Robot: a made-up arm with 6 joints. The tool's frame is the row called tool. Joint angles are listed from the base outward.
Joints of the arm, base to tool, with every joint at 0 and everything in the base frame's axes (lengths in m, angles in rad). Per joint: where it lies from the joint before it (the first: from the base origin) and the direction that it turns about. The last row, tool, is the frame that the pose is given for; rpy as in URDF.
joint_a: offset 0 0 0.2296 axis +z
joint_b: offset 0 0 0 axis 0 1 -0.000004
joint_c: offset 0.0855 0 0.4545 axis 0 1 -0.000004
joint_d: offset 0.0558 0 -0.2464 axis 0 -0.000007 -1
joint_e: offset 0 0 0 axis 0 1 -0.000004
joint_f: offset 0.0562 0 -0.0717 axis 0 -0.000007 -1
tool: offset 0 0 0 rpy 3.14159 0 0
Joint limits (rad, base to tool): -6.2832..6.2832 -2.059..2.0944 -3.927..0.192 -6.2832..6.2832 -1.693..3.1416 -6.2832..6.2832
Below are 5 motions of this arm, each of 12 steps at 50 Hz.
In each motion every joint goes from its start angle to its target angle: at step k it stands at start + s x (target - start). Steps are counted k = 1, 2, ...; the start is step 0. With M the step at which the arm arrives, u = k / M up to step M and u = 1 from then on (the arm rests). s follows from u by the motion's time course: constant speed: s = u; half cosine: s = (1 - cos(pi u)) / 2; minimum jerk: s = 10 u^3 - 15 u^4 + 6 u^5.
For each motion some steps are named. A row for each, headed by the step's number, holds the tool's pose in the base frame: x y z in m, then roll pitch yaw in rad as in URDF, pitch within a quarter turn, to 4 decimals.
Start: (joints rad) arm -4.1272 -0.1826 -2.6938 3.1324 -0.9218 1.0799
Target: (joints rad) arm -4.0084 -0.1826 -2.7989 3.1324 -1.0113 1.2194
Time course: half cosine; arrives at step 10
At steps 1, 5, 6, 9, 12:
1: -0.0543 0.0830 0.9193 1.1411 0.4516 -2.7588
5: -0.0514 0.0698 0.9201 1.1455 0.3894 -2.6755
6: -0.0502 0.0657 0.9203 1.1465 0.3692 -2.6485
9: -0.0473 0.0573 0.9203 1.1480 0.3273 -2.5926
12: -0.0470 0.0567 0.9203 1.1481 0.3241 -2.5884

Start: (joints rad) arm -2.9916 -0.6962 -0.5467 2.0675 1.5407 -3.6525
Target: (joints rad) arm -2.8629 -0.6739 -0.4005 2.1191 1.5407 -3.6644
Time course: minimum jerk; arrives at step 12
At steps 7, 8, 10, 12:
7: -0.0781 -0.0807 0.5898 1.1094 0.0071 -0.0428
8: -0.0770 -0.0819 0.5836 1.1097 -0.0153 -0.0290
10: -0.0754 -0.0833 0.5757 1.1102 -0.0439 -0.0116
12: -0.0750 -0.0836 0.5741 1.1104 -0.0497 -0.0081

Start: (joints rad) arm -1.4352 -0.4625 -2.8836 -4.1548 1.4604 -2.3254
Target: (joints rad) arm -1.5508 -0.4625 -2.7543 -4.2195 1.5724 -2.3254
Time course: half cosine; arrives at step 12
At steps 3, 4, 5, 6, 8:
3: 0.0238 0.2768 0.9616 1.5765 0.9127 2.2492
4: 0.0284 0.2726 0.9628 1.5819 0.9019 2.2332
5: 0.0336 0.2676 0.9641 1.5885 0.8892 2.2148
6: 0.0390 0.2621 0.9654 1.5957 0.8754 2.1953
8: 0.0491 0.2511 0.9676 1.6102 0.8481 2.1583

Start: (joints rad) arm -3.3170 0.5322 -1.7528 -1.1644 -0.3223 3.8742
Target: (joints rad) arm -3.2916 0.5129 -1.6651 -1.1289 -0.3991 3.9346
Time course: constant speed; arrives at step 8
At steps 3, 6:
3: -0.6110 0.0306 0.5532 -2.2105 1.2036 1.1252
6: -0.6067 0.0232 0.5498 -2.3084 1.2380 1.0571

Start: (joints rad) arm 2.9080 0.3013 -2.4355 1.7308 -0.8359 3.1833
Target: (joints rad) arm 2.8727 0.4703 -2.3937 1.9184 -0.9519 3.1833
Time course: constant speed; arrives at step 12
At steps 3, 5, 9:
3: -0.3996 0.1906 0.7834 1.3571 -0.5509 -2.5592
5: -0.4143 0.1963 0.7662 1.4201 -0.5500 -2.5999
9: -0.4416 0.2075 0.7306 1.5464 -0.5408 -2.6843

